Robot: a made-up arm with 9 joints.
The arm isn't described. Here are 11 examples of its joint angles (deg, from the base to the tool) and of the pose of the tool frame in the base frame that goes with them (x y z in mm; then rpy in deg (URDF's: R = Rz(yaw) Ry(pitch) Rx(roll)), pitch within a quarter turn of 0, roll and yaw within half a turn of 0).
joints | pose
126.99 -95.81 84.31 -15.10 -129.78 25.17 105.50 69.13 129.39 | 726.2 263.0 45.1 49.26 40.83 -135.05
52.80 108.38 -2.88 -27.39 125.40 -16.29 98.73 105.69 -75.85 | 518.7 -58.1 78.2 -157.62 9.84 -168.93
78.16 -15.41 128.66 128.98 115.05 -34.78 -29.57 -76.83 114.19 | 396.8 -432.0 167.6 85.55 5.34 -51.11
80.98 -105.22 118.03 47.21 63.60 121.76 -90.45 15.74 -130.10 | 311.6 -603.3 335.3 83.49 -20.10 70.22
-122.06 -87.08 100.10 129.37 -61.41 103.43 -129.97 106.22 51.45 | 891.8 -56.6 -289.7 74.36 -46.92 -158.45
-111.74 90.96 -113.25 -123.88 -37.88 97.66 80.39 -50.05 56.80 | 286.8 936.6 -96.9 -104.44 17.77 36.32
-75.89 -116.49 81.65 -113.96 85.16 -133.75 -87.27 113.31 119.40 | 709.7 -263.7 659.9 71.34 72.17 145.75
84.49 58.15 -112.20 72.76 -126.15 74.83 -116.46 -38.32 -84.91 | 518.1 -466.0 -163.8 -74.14 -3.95 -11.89
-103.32 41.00 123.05 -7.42 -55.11 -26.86 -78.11 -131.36 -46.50 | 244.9 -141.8 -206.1 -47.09 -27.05 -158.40
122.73 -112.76 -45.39 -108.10 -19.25 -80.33 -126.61 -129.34 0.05 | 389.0 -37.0 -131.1 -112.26 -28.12 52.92
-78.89 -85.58 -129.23 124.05 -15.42 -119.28 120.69 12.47 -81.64 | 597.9 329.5 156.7 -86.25 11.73 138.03
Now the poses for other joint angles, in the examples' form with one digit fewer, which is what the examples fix.
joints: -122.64 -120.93 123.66 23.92 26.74 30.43 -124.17 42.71 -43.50
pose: 74 590 449 -109.4 44.7 -60.8
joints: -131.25 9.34 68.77 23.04 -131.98 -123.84 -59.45 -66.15 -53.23
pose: 607 224 -211 129.4 27.2 42.1
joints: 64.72 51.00 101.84 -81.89 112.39 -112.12 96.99 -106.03 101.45
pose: 303 88 801 -63.6 -56.3 156.0
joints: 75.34 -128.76 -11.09 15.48 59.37 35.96 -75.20 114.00 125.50
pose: 202 -657 -309 87.5 23.6 57.3
